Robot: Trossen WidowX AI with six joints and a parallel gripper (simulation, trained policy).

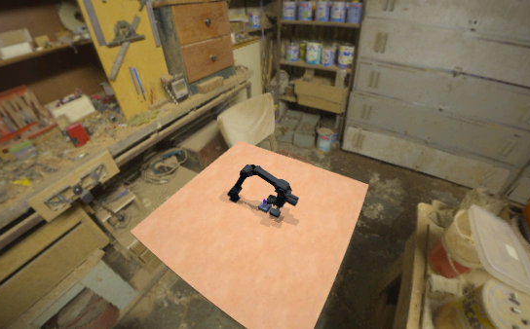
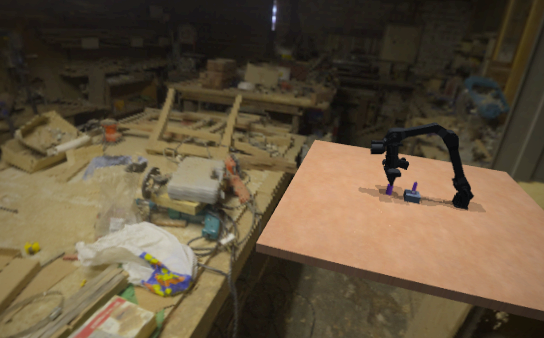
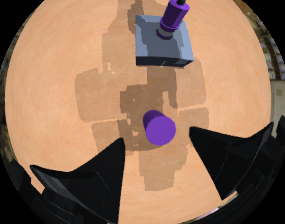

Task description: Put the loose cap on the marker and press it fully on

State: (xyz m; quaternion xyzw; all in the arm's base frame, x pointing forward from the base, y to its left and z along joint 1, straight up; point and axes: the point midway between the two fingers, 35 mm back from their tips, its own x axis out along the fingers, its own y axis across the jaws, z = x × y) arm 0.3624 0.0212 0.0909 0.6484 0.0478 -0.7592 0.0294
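My gripper tip is now 3 cm above the purple cap. From my gripper tip the other things lie so: blue-grey holder block 11 cm behind, 2 cm to the left, 4 cm below.
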